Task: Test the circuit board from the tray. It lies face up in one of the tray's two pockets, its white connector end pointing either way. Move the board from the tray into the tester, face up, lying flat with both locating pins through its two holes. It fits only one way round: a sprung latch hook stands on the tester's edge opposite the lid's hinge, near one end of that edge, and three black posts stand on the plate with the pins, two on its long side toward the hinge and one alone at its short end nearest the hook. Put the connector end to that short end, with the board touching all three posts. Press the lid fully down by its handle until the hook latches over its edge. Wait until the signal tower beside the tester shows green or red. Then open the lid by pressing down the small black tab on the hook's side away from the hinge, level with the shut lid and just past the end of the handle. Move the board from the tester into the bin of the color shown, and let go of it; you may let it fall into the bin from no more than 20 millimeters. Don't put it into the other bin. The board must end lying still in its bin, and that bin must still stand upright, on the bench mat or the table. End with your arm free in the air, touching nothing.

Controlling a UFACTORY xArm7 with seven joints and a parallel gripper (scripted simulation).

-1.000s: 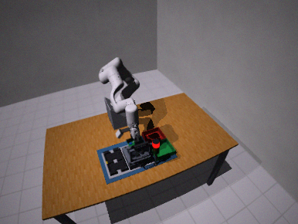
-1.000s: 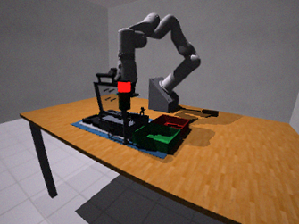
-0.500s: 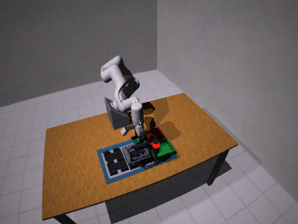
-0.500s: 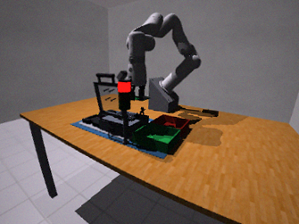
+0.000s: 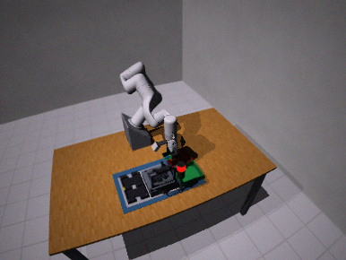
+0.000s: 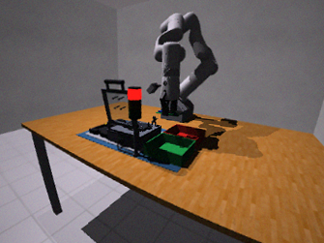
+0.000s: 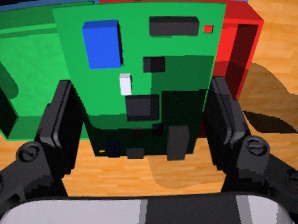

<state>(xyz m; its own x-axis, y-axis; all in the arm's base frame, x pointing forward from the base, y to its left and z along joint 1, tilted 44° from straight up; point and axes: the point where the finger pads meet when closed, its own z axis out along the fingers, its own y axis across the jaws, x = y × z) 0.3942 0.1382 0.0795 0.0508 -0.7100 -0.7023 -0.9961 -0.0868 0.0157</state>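
The red bin is 130 mm below my hand, 70 mm to the left of it and 40 mm behind it. The rest, counted from my hand: green circuit board: 10 mm below; grey tester plate: 120 mm to the right, 80 mm ahead, 70 mm below; green bin: 130 mm below, 110 mm ahead, 70 mm to the left.
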